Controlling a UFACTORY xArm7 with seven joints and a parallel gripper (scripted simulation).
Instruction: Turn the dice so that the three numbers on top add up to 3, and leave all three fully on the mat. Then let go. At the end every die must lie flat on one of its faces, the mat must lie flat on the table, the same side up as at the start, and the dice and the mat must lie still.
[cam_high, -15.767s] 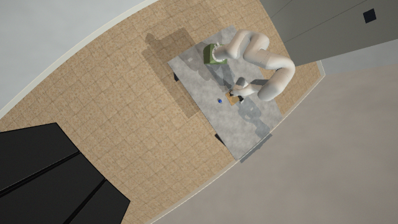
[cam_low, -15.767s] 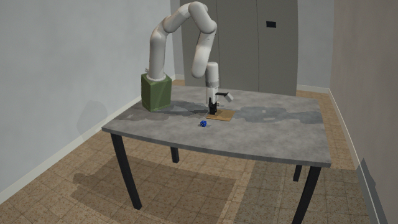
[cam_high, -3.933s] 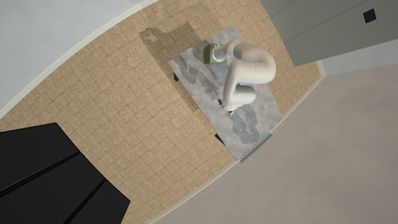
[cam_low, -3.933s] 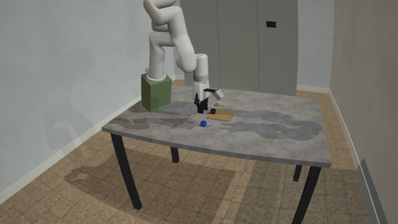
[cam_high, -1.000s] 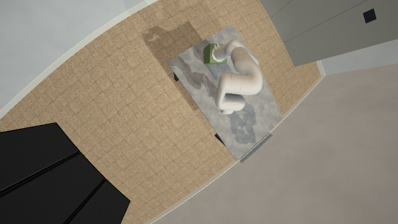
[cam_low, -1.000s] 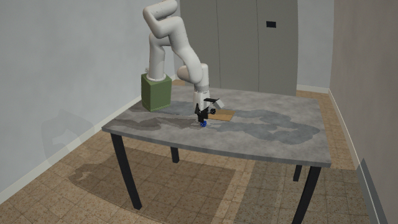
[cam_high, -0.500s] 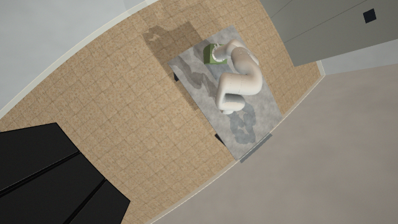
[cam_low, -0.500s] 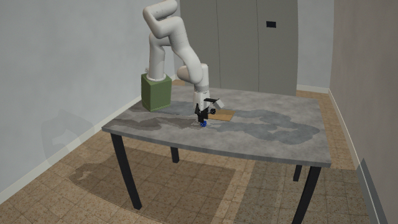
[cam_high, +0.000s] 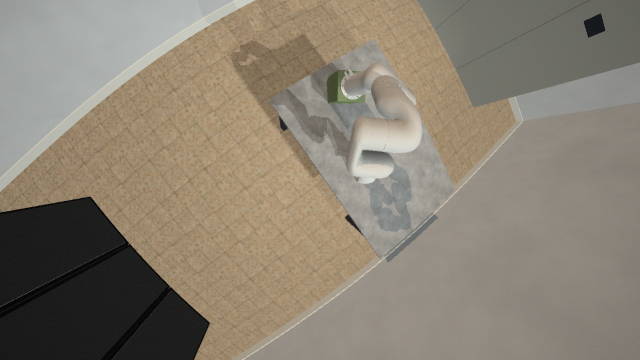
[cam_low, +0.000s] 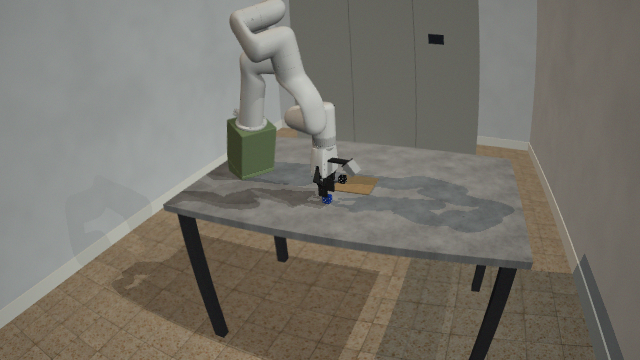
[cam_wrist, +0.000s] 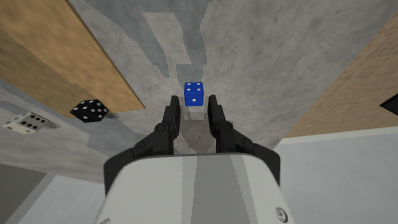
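Now: hand 4 cm above the blue die. From my hand the other things lie so: tan mat: 16 cm to the left, 5 cm below, 5 cm ahead; then white die: 28 cm to the left, 4 cm below, 2 cm behind; then black die: 16 cm to the left, 3 cm below.
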